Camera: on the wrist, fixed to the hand. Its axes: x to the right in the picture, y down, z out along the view.
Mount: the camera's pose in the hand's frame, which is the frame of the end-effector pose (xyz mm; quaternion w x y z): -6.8 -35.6 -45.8 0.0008 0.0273 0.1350 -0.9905
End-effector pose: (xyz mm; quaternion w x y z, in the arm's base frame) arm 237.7 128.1 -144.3 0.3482 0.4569 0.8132 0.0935
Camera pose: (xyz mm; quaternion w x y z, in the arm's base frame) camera 186.0 110.1 -123.9 0.0294 0.8082 -0.5027 0.3053
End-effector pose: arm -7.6 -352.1 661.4 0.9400 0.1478 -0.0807 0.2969
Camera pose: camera 10.5 -368.6 608.4 0.3017 0.0656 0.2813 -0.9086
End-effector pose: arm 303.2 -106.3 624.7 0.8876 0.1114 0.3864 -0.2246
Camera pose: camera 252.7 -118.3 597.9 0.2770 0.3281 -0.2243 0.8748
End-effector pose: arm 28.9 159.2 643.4 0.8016 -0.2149 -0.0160 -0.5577
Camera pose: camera -15.5 138.5 611.7 0.5437 -0.1128 0.1199 0.8230
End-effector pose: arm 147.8 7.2 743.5 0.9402 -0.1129 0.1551 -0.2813
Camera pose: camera 108.5 -23.7 713.3 0.2957 0.0901 -0.0075 0.9510
